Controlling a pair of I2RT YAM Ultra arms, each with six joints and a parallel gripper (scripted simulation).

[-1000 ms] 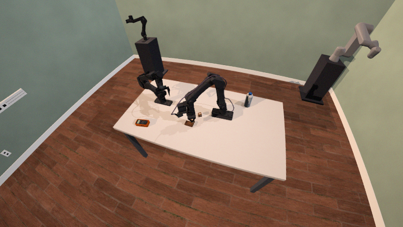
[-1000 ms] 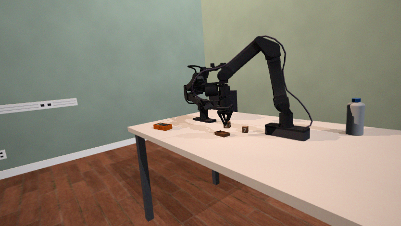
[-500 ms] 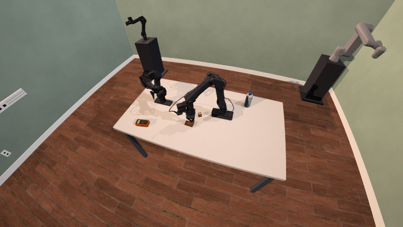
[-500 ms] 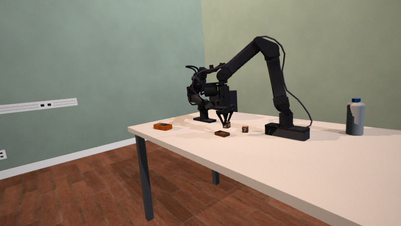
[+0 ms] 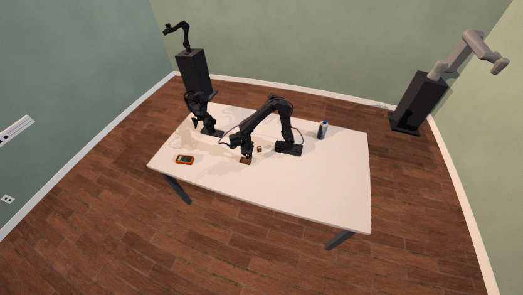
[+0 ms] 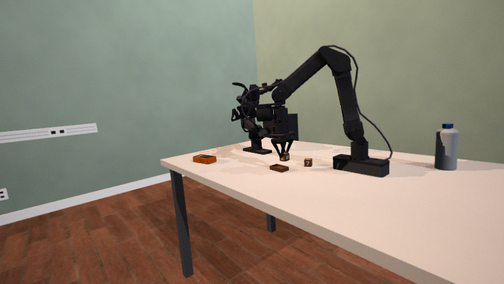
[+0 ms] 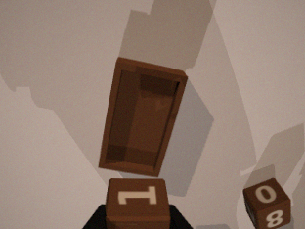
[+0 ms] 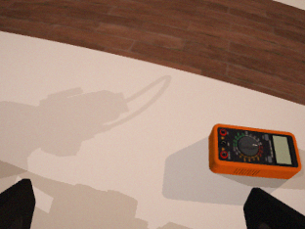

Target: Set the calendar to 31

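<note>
My left hand is 3 cm to the left of the brown tray and 6 cm above it.
</note>
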